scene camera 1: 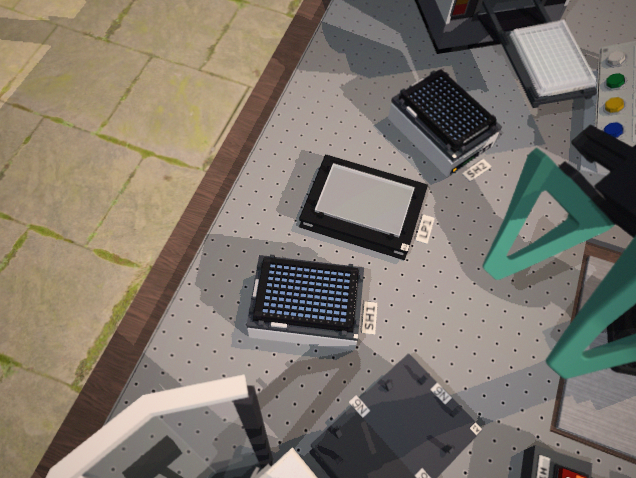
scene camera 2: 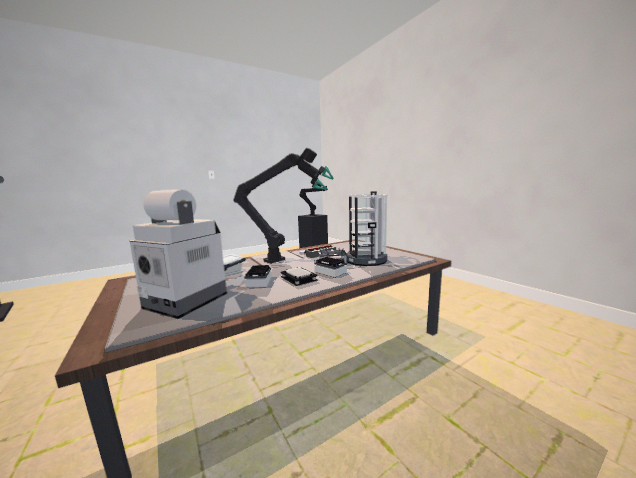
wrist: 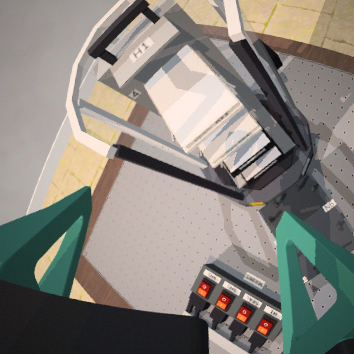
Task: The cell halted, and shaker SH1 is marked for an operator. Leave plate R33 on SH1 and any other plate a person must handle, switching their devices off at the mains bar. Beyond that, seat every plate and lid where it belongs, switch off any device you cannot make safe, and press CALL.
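Places are measured from the arm's base along level axes (x up, y right, z ahead), in centimetres.
Pixels of known places: gripper, between the fingertips: (scene camera 1: 517, 315) (scene camera 2: 330, 184) (wrist: 188, 209); arm's base, origin of its link: (scene camera 2: 274, 260).
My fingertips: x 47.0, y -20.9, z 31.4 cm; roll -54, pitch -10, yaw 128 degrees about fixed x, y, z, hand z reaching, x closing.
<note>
Ahead of a thing's pixels: the offset from my fingertips to its top centre. "*": to the spot under its first point.
My gripper (scene camera 1: 529, 323) (scene camera 2: 329, 184) (wrist: 188, 209) is open and empty, high above the bench. In the wrist view the mains bar {* dx -42.5, dy -9.5, dz -15.6 cm} (wrist: 235, 290) lies below it; its several red switches show orange lower parts. Shaker SH1 {* dx -41.7, dy +10.4, dz +13.7 cm} (scene camera 1: 303, 334) bears a black plate with blue wells {dx -39.7, dy +15.4, dz +14.2 cm} (scene camera 1: 308, 291). Shaker SH2 {* dx -42.8, dy +45.7, dz +1.8 cm} (scene camera 1: 421, 134) bears a dark plate {dx -39.7, dy +49.5, dz -1.4 cm} (scene camera 1: 448, 108); an amber light shows at its corner. Nest LP1 {* dx -46.2, dy +27.3, dz +9.2 cm} (scene camera 1: 354, 240) holds a flat pale grey piece {dx -43.0, dy +32.8, dz +8.7 cm} (scene camera 1: 365, 199). A white plate {dx -34.7, dy +58.4, dz -15.5 cm} (scene camera 1: 554, 59) sits on the tray at the sealer. Hotel H1 (scene camera 2: 367, 258) (wrist: 141, 50) holds several stacked pieces {dx -14.7, dy -14.6, dz +12.0 cm} (wrist: 195, 100).
The dark double nest marked N6 {dx -39.1, dy +0.0, dz +0.6 cm} (scene camera 1: 406, 400) (wrist: 312, 195) stands beside the hotel. A button panel {* dx -41.0, dy +58.2, dz -25.9 cm} (scene camera 1: 606, 92) has white, green, yellow and blue buttons. The bulky sealer {dx -1.1, dy +82.4, dz -4.8 cm} (scene camera 2: 179, 262) carries a white roll. The hotel's posts and clear walls rise high near the bench end.
</note>
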